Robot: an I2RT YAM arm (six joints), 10 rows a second.
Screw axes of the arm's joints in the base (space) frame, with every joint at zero. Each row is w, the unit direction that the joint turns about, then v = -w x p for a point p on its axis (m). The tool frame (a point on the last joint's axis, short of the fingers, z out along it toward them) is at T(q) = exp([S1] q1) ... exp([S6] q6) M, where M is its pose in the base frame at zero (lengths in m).
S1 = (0, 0, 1, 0.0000, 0.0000, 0.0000)
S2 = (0, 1, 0, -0.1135, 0.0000, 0.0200)
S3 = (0, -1, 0, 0.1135, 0.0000, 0.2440)
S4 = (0, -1, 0, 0.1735, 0.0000, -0.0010)
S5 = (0, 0, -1, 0.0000, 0.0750, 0.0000)
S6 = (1, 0, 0, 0.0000, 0.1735, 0.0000)
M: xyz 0.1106 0.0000 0.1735 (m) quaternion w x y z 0.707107 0 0.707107 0
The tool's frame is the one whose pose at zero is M.
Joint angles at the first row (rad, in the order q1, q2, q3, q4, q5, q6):
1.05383 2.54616 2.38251 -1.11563 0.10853 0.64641
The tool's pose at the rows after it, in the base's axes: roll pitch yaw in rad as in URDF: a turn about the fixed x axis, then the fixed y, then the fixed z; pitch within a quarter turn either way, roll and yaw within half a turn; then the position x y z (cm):
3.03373 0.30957 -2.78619 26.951 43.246 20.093
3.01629 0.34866 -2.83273 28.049 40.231 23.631
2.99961 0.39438 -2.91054 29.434 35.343 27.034
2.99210 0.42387 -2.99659 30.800 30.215 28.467
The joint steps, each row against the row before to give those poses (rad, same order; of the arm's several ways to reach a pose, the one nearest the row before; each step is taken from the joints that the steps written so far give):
-0.03320 -0.08584 -0.06181 -0.00419 -0.00610 -0.01411
-0.05073 -0.12513 -0.08699 0.00421 0.00724 -0.01298
-0.08430 -0.16939 -0.15338 0.03168 0.00992 -0.01754
-0.09957 -0.14151 -0.16437 0.05298 0.00458 -0.02022

